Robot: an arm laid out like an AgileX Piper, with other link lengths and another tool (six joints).
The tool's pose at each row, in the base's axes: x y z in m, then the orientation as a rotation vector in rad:
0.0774 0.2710 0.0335 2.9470 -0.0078 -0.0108
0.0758 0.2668 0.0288 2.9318 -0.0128 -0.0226
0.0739 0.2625 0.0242 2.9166 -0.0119 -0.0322
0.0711 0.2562 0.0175 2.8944 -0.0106 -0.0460
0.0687 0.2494 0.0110 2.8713 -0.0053 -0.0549
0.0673 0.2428 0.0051 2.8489 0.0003 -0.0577
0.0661 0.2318 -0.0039 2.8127 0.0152 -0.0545
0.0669 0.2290 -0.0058 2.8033 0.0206 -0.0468
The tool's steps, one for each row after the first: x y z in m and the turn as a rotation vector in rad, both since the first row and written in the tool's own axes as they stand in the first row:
-0.0015 0.0032 0.0054 -0.0151 -0.0083 0.0027
-0.0034 0.0066 0.0108 -0.0303 -0.0148 0.0015
-0.0061 0.0115 0.0186 -0.0523 -0.0242 -0.0002
-0.0084 0.0169 0.0263 -0.0753 -0.0301 -0.0043
-0.0097 0.0222 0.0334 -0.0977 -0.0319 -0.0083
-0.0108 0.0313 0.0444 -0.1339 -0.0290 -0.0183
-0.0100 0.0337 0.0468 -0.1434 -0.0233 -0.0216

